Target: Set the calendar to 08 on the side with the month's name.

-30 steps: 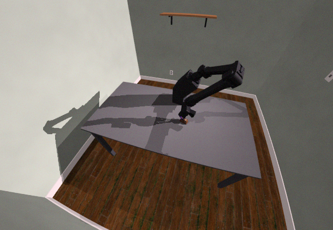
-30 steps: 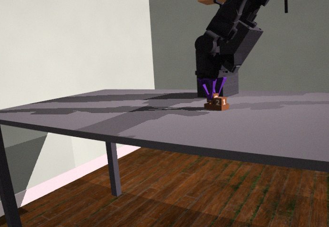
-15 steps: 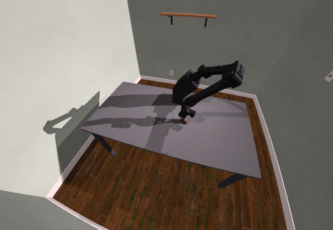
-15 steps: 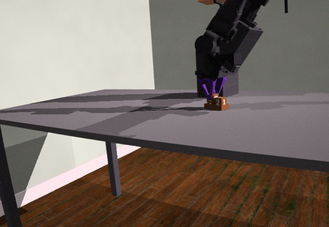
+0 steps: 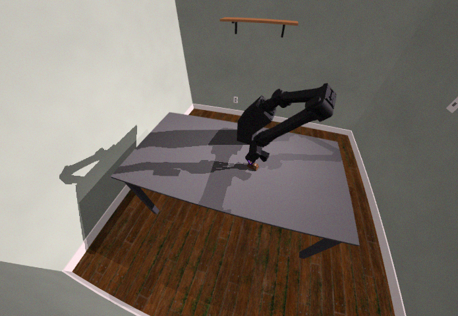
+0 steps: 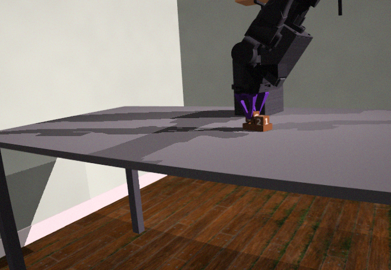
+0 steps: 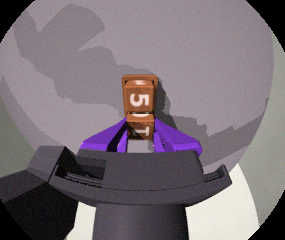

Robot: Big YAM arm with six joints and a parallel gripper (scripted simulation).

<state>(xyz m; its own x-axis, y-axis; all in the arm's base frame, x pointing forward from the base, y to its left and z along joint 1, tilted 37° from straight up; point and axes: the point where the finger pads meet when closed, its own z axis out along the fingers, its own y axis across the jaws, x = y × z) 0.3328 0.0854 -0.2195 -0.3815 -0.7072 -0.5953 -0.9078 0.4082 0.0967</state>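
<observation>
Right now my hand is right at the brown digit cube. Round my hand: brown calendar tray (2 cm to the left, 3 cm below).
</observation>
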